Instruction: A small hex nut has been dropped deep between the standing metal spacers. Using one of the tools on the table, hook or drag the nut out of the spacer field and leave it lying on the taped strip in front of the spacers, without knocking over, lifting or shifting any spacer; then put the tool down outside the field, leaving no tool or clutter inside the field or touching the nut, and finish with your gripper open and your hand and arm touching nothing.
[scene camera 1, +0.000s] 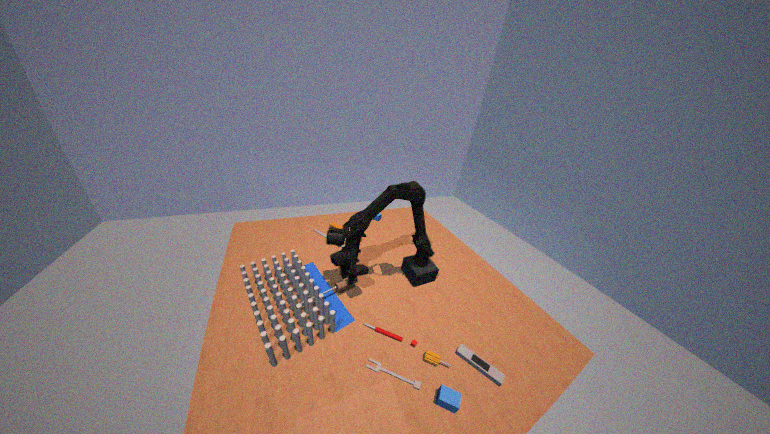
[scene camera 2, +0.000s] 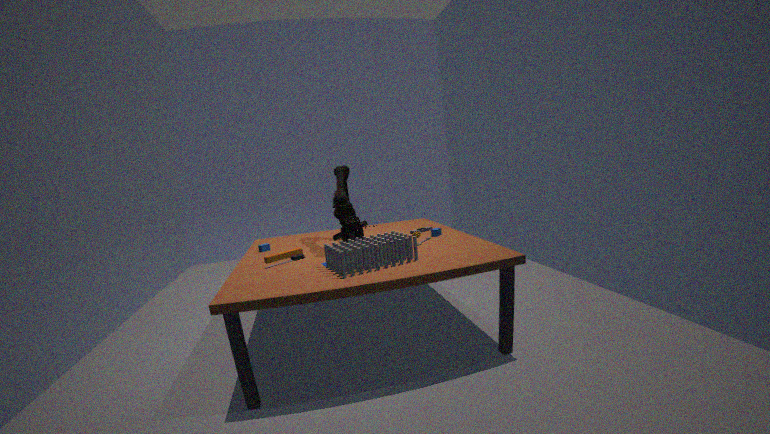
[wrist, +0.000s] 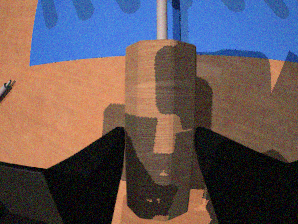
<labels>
my gripper: holds a wooden-handled tool (wrist: 160, 75)
</labels>
